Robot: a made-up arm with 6 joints. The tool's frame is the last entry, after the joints.
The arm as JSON. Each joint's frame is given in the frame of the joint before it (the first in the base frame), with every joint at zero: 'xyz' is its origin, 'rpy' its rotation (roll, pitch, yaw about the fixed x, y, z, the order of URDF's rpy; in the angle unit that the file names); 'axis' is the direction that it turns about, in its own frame. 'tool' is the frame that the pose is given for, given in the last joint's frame.
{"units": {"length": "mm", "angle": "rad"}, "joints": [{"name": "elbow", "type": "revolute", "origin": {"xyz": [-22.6, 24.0, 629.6], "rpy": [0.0, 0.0, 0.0]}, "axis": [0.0, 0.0, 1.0]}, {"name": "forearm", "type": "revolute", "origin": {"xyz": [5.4, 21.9, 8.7], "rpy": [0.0, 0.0, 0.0]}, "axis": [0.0, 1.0, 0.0]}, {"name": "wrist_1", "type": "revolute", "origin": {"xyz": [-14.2, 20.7, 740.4], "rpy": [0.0, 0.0, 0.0]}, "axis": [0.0, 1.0, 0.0]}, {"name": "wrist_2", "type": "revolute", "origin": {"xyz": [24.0, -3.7, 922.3], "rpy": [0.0, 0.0, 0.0]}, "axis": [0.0, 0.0, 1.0]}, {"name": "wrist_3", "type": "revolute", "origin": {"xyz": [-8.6, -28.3, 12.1], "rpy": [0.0, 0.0, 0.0]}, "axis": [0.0, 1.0, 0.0]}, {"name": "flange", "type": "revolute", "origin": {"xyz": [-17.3, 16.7, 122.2], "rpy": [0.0, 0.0, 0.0]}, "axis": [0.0, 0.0, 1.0]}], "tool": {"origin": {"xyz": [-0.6, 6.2, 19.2], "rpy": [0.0, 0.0, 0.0]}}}
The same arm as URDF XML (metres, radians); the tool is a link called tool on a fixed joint. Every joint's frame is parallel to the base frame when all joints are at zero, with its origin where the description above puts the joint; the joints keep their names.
<robot name="arm">
<joint name="tool_fixed" type="fixed"><parent link="link6"/><child link="tool"/><origin xyz="-0.0006 0.0062 0.0192" rpy="0 0 0"/></joint>
<joint name="flange" type="continuous"><parent link="link5"/><child link="link6"/><origin xyz="-0.0173 0.0167 0.1222" rpy="0 0 0"/><axis xyz="0 0 1"/></joint>
<joint name="wrist_3" type="continuous"><parent link="link4"/><child link="link5"/><origin xyz="-0.0086 -0.0283 0.0121" rpy="0 0 0"/><axis xyz="0 1 0"/></joint>
<joint name="wrist_2" type="continuous"><parent link="link3"/><child link="link4"/><origin xyz="0.024 -0.0037 0.9223" rpy="0 0 0"/><axis xyz="0 0 1"/></joint>
<joint name="wrist_1" type="continuous"><parent link="link2"/><child link="link3"/><origin xyz="-0.0142 0.0207 0.7404" rpy="0 0 0"/><axis xyz="0 1 0"/></joint>
<joint name="forearm" type="continuous"><parent link="link1"/><child link="link2"/><origin xyz="0.0054 0.0219 0.0087" rpy="0 0 0"/><axis xyz="0 1 0"/></joint>
<joint name="elbow" type="continuous"><parent link="base"/><child link="link1"/><origin xyz="-0.0226 0.024 0.6296" rpy="0 0 0"/><axis xyz="0 0 1"/></joint>
<link name="base"/>
<link name="link1"/>
<link name="link2"/>
<link name="link3"/>
<link name="link4"/>
<link name="link5"/>
<link name="link6"/>
<link name="tool"/>
</robot>

